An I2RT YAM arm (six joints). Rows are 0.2 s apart.
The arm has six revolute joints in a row. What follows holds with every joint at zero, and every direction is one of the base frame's. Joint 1 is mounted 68 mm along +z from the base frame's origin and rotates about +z. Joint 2 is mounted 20 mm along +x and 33.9 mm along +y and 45.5 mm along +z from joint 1 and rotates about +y. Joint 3 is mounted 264 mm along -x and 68.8 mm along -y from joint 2 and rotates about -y. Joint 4 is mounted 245 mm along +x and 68.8 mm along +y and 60 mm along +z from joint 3 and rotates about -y. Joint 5 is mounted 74 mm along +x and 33.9 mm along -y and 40.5 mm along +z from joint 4 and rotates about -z. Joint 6 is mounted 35.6 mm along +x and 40.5 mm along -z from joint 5 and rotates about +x. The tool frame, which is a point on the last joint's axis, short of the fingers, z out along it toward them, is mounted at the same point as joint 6; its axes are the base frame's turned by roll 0, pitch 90 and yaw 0 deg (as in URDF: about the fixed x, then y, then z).
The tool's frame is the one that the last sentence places.
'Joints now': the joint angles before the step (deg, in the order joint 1, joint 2, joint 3, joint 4, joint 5, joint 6). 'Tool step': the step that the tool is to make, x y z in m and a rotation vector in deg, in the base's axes. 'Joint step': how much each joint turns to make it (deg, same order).
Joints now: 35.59 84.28 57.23 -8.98 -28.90 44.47
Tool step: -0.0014 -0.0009 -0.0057 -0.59 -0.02 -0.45
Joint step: 0.08 -0.04 -1.21 0.80 0.72 -0.09
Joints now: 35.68 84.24 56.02 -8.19 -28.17 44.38
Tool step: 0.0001 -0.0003 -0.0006 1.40 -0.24 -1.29
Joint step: -0.01 -0.29 -1.03 2.57 0.46 1.76
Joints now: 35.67 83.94 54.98 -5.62 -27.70 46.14
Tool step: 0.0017 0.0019 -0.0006 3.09 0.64 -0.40
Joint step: -0.02 0.33 -0.87 3.90 -1.27 2.97
